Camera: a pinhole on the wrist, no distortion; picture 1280 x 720 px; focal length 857.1 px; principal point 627.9 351.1 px. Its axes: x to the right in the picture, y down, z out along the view. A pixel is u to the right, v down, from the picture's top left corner.
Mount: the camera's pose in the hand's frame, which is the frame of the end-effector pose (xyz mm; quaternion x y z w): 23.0 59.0 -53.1 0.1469 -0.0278 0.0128 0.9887
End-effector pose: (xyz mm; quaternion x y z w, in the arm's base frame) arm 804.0 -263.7 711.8 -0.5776 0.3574 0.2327 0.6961
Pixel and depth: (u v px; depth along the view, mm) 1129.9 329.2 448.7
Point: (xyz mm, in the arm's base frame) 1117.4 71.6 590.3
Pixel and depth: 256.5 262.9 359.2
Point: 832.3 -7.0 900.6
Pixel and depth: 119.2 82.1 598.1
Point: 900.7 130.3 1210.5
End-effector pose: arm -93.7 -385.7 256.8 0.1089 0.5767 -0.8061 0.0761
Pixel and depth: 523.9 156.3 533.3
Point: -120.8 -711.9 598.6
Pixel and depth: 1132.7 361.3 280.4
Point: -284.9 -593.1 296.5
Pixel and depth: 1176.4 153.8 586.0
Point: -553.5 -772.2 525.1
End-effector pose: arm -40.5 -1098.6 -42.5 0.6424 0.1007 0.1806 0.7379
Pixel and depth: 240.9 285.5 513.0
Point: -78.8 -1581.0 -128.2
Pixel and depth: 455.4 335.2 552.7
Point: 46.2 -1581.3 -92.3
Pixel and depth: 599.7 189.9 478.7
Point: 113.0 -1466.4 -149.7
